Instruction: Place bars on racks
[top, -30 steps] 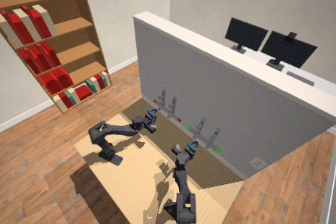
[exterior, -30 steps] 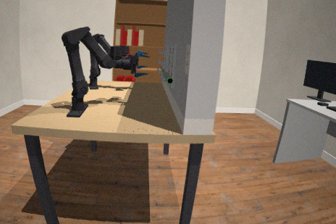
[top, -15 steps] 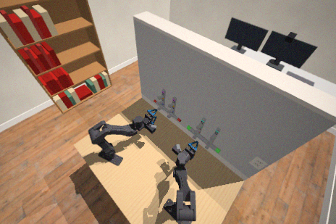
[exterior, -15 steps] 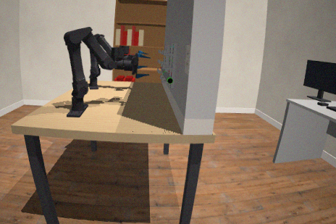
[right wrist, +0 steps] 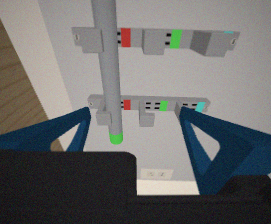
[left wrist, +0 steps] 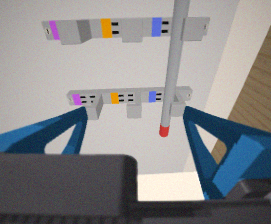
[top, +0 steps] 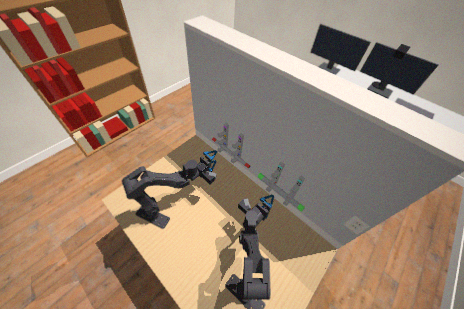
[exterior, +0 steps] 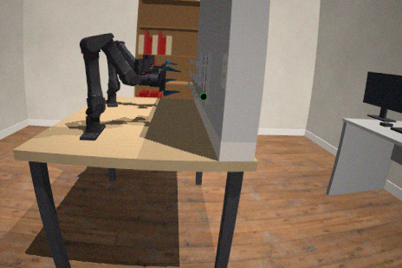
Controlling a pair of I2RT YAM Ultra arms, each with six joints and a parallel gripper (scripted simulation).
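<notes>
The green-ended bar is 100 mm ahead of my right hand, 40 mm below it and 10 mm to the right of it. Round my right hand: grey wall panel 230 mm ahead, 210 mm above, 150 mm to the left.
</notes>
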